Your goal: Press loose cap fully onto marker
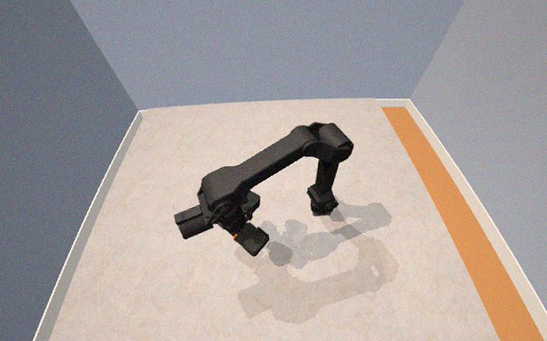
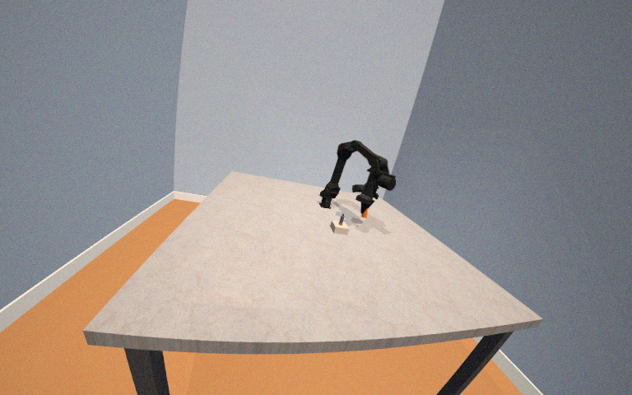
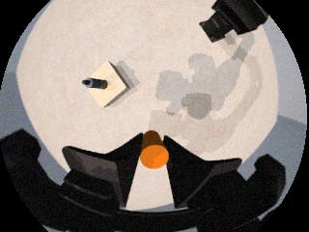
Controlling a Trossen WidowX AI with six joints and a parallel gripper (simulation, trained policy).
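Right now my gripper tip is 40 mm short of the cream sliver, 110 mm to the left of it and 60 mm above it. Round my gripper tip: orange cap 10 mm ahead, 10 mm to the left, 10 mm above; cream holder block 40 mm ahead, 110 mm to the right, 80 mm below.
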